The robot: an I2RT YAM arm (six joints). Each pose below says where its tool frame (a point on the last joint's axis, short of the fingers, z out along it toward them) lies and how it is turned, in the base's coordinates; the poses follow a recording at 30 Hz.
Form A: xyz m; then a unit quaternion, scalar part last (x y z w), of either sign.
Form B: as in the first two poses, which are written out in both.
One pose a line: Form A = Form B
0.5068, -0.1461, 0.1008, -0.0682, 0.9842, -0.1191, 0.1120 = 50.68, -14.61, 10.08, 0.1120, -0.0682, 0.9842, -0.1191
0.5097, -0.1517, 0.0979, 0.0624, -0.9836, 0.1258, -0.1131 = 50.97, -15.17, 9.79, 0.1131, -0.0624, 0.9836, -0.1258
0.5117, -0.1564, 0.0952, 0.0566, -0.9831, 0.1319, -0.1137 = 51.17, -15.64, 9.52, 0.1137, -0.0566, 0.9831, -0.1319
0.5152, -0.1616, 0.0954, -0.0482, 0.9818, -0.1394, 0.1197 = 51.52, -16.16, 9.54, 0.1197, -0.0482, 0.9818, -0.1394
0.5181, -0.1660, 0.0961, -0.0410, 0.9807, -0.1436, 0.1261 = 51.81, -16.60, 9.61, 0.1261, -0.0410, 0.9807, -0.1436
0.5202, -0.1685, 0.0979, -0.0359, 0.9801, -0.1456, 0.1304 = 52.02, -16.85, 9.79, 0.1304, -0.0359, 0.9801, -0.1456
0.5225, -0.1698, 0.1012, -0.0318, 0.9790, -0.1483, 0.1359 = 52.25, -16.98, 10.12, 0.1359, -0.0318, 0.9790, -0.1483
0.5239, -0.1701, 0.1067, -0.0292, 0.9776, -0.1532, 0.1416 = 52.39, -17.01, 10.67, 0.1416, -0.0292, 0.9776, -0.1532
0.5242, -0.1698, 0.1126, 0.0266, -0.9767, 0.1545, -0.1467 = 52.42, -16.98, 11.26, 0.1467, -0.0266, 0.9767, -0.1545
